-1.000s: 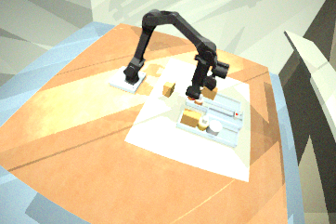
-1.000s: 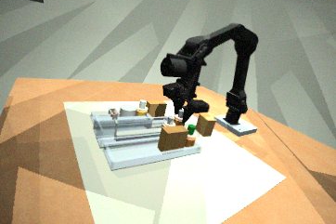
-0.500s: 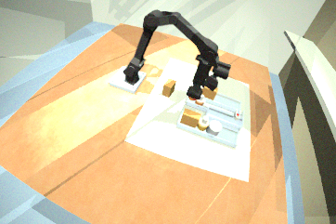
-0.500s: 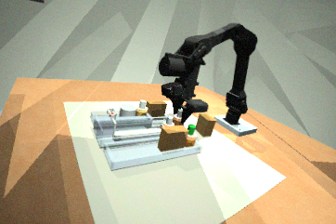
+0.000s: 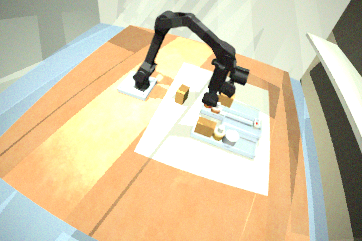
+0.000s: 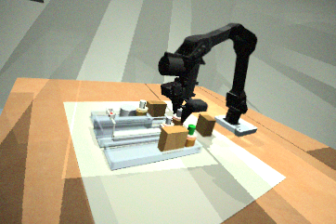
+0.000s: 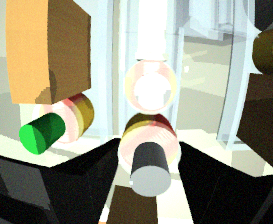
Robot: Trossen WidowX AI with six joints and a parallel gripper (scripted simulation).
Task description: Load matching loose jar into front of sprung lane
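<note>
My gripper tip is 80 mm to the right of the green-lidded jar and 10 mm above it. From my gripper tip the other things lie so: grey lane unit (150 mm ahead, 10 mm to the right, 40 mm below); pusher plate (150 mm ahead, 10 mm to the right, 10 mm below).
</note>
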